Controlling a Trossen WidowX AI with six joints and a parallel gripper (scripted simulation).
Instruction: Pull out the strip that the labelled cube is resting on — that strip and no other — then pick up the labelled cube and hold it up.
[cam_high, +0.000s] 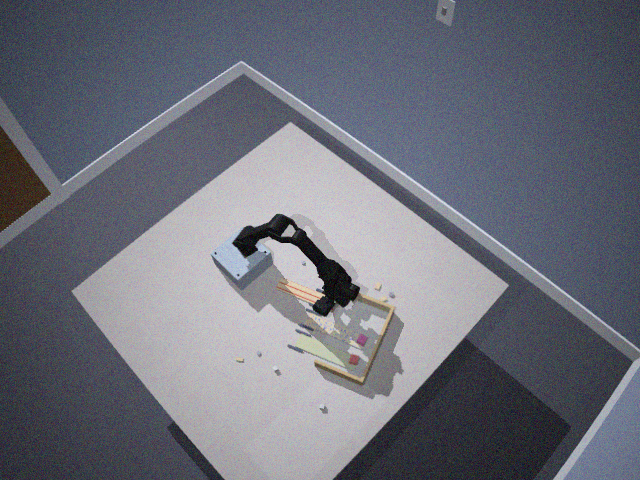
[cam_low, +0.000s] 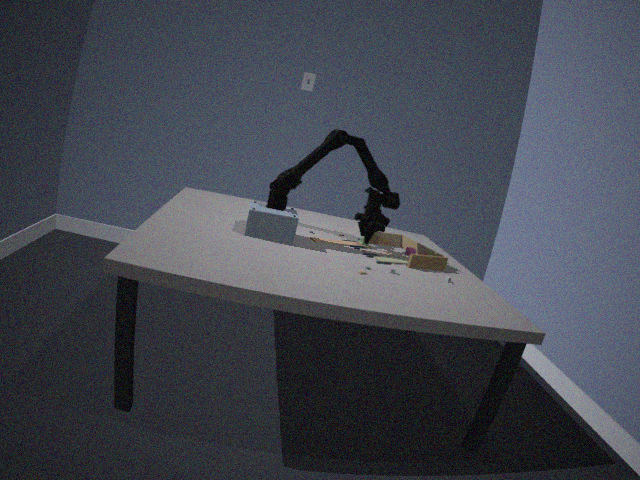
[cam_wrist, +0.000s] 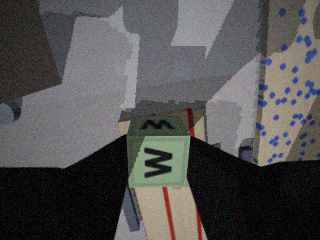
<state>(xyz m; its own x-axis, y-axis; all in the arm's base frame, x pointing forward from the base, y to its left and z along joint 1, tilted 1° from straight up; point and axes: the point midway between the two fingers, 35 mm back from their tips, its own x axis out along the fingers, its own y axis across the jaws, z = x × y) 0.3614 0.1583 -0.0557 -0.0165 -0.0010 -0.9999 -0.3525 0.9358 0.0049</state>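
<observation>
Right now the striped strip is 90 mm behind my gripper tip, 60 mm to the right of it and 10 mm below it.
</observation>
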